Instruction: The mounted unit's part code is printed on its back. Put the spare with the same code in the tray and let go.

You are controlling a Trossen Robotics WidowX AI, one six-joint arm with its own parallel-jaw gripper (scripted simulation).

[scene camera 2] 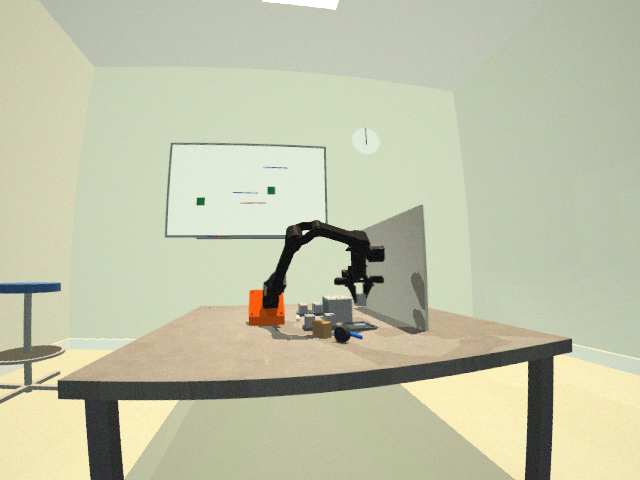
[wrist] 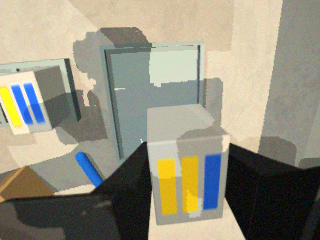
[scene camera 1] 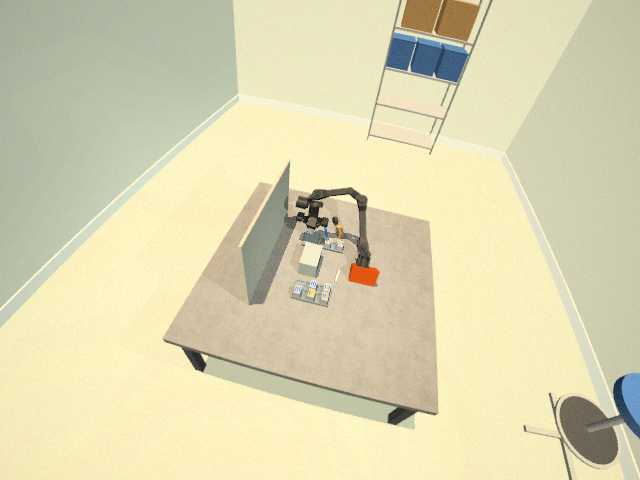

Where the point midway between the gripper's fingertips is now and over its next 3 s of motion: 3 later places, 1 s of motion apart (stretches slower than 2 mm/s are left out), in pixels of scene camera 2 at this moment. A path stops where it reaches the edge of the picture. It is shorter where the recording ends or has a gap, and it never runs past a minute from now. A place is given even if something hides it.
The gripper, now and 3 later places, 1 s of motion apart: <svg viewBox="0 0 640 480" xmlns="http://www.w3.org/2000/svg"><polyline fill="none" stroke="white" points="359,302 359,309 359,316 358,320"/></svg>
